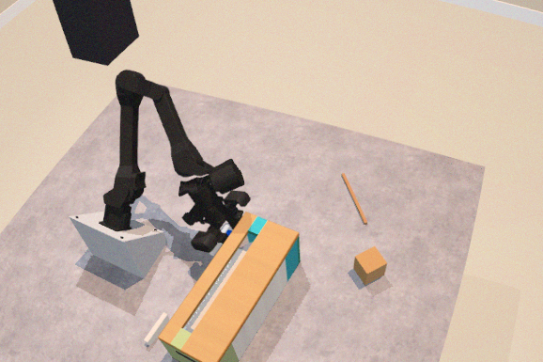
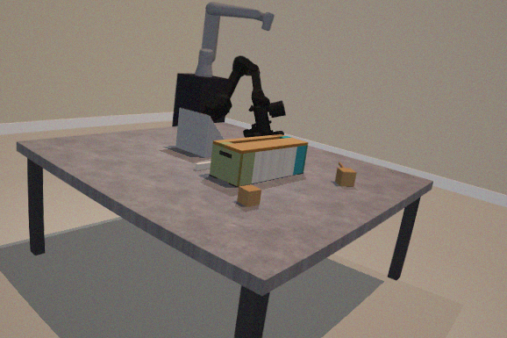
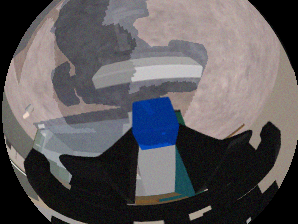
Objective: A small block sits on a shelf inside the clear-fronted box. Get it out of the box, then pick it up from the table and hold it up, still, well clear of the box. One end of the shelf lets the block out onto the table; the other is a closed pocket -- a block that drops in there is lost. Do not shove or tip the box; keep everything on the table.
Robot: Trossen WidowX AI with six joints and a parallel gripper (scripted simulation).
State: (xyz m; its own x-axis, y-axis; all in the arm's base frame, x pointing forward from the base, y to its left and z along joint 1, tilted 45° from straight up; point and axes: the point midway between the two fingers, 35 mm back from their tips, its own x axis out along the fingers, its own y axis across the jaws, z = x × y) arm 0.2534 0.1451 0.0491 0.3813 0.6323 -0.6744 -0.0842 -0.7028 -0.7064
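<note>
Right now the box is 150 mm to the right of my gripper tip, 40 mm ahead of it and 30 mm above it. Round my gripper tip: small blue block (10 mm behind, 10 mm above); thin orange stick (270 mm to the left, 220 mm ahead, 30 mm below); orange cube (330 mm ahead, 70 mm to the left).
</note>
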